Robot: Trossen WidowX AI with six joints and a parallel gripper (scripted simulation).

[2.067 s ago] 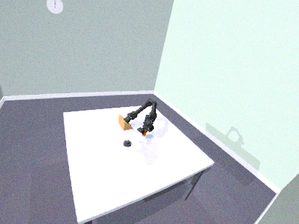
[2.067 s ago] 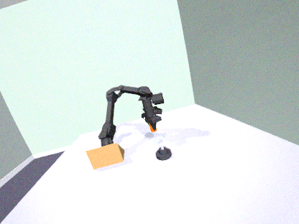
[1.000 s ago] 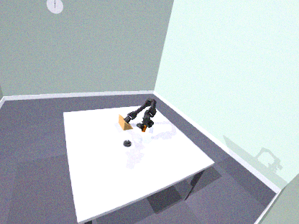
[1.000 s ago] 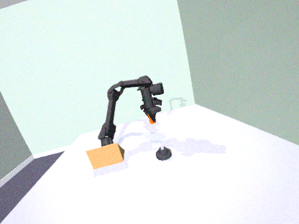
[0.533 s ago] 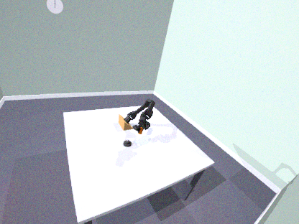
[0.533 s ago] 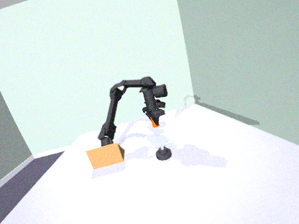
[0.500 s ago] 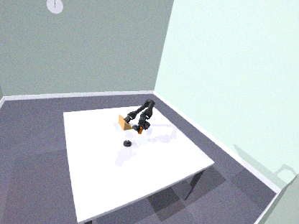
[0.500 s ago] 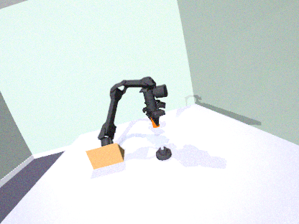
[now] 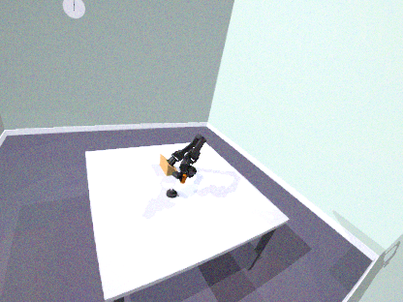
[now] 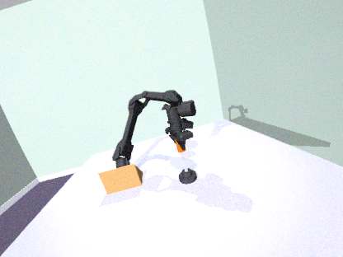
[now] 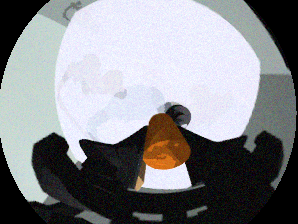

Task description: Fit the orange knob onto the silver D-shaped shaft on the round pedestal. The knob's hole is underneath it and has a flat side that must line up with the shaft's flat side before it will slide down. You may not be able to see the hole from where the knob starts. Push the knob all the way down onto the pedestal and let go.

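Now: the round dark pedestal 90 mm below my gripper tip, 70 mm to the right of it and 10 mm behind it. From my gripper tip the other things lie so: orange knob 30 mm above.
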